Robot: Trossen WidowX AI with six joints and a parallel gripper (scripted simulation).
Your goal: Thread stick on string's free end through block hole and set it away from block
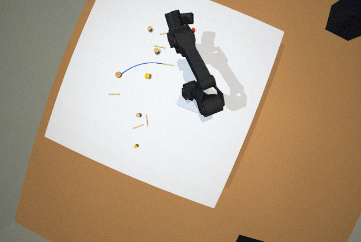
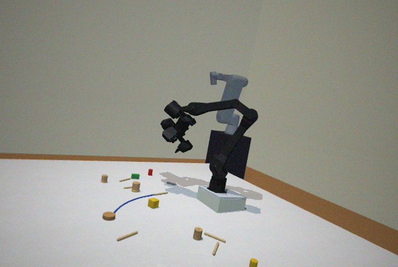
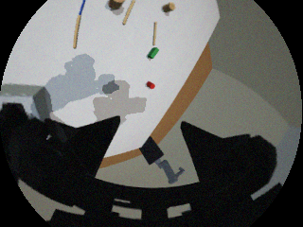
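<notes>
My gripper tip is now 260 mm to the right of the yellow cube, 190 mm short of it and 170 mm above it. The rest, counted from my gripper tip: red piece: 170 mm below, 120 mm to the right, 20 mm ahead; then thin wooden stick: 180 mm below, 150 mm to the left, 110 mm ahead; then green piece: 180 mm below, 120 mm ahead, 70 mm to the right.
</notes>
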